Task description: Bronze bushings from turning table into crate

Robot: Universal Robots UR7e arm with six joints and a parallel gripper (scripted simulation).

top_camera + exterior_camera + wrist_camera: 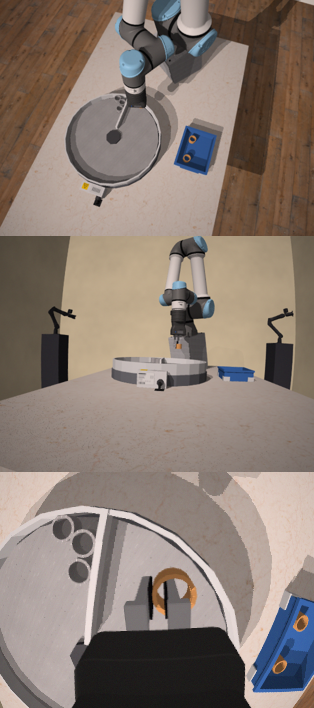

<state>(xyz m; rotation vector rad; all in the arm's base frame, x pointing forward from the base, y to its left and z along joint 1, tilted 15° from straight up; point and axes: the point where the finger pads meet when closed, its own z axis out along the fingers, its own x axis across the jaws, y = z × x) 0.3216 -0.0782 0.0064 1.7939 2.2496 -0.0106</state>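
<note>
Right now the blue crate is 110 mm ahead of my hand, 290 mm to the left of it and 130 mm below it. The rest, counted from my hand: grey turning table (150 mm ahead, 80 mm to the right, 100 mm below).
</note>
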